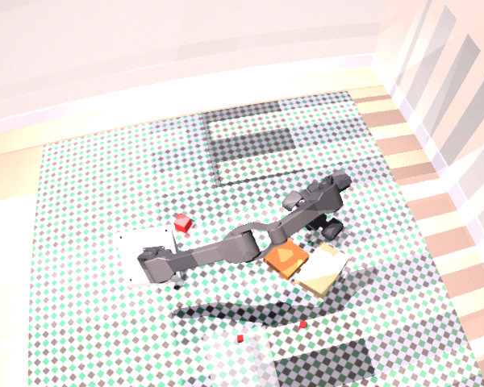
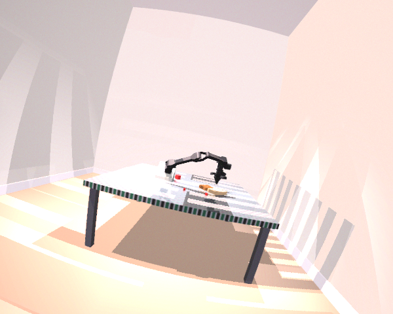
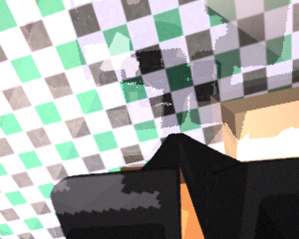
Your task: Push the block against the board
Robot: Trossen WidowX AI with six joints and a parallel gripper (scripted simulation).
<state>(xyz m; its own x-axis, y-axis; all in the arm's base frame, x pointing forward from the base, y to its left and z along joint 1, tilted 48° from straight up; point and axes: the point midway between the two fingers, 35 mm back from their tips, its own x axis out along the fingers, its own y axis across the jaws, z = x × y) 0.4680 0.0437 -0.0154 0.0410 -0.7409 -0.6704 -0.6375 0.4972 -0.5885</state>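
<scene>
Now: the orange square block 8 cm behind my gripper tip, 6 cm to the right of it and 4 cm below it. From my gripper tip the other things lie so: red cube (39 cm behind, 10 cm to the left, 3 cm below); then pale tan board (12 cm to the right, 4 cm below, 2 cm ahead).
</scene>
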